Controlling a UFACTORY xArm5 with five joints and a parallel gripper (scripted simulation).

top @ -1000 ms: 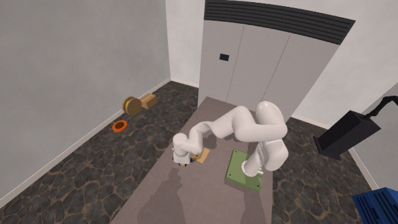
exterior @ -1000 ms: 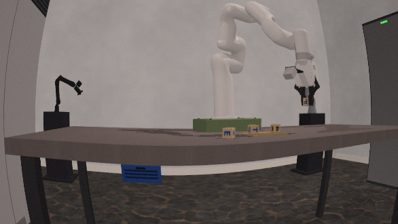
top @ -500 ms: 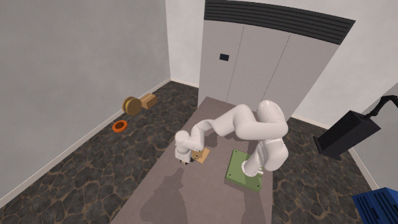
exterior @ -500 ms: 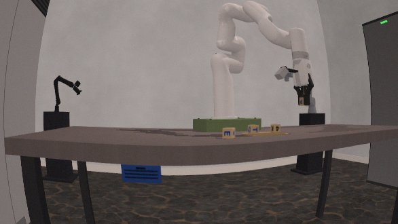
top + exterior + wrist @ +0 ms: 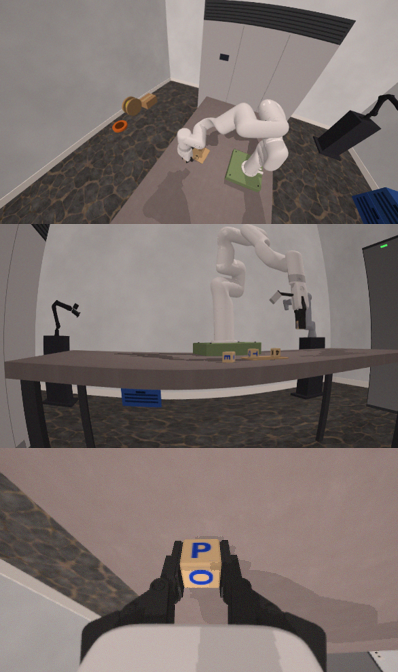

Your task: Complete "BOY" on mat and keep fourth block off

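Right now my hand is 4 cm past the tan mat, 14 cm to the left of it and 12 cm above it.
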